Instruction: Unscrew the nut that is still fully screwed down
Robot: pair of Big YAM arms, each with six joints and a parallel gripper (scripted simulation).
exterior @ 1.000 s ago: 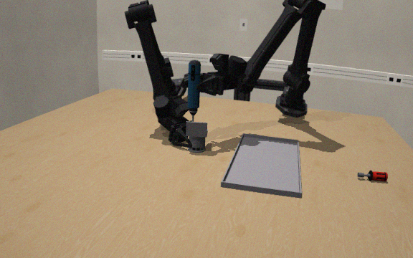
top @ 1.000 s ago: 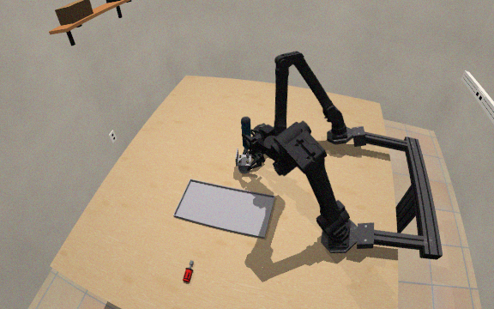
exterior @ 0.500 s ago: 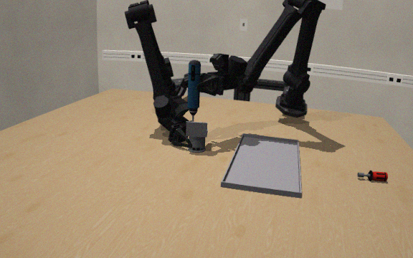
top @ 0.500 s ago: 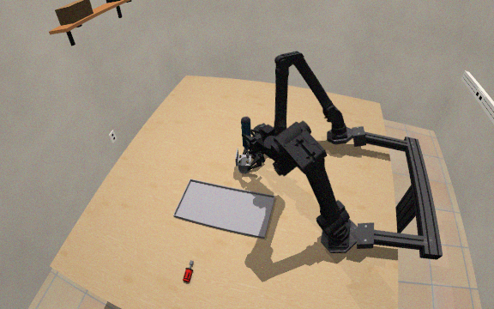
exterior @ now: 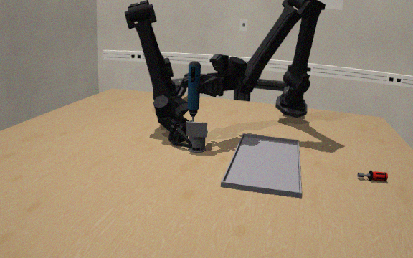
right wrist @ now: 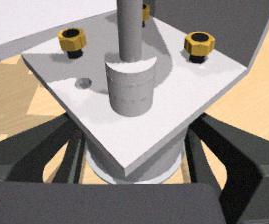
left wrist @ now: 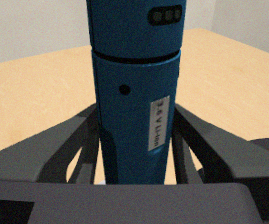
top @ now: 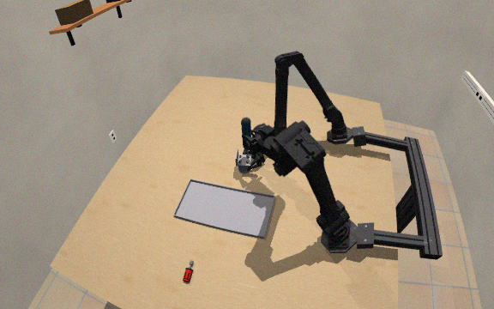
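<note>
Right now my right hand is 50 mm below the grey bracket. From my right hand the other things lie so: shallow grey tray: 40 mm ahead, 250 mm to the left, 20 mm below; then small red-handled screwdriver: 90 mm ahead, 590 mm to the left, 10 mm below.
</note>
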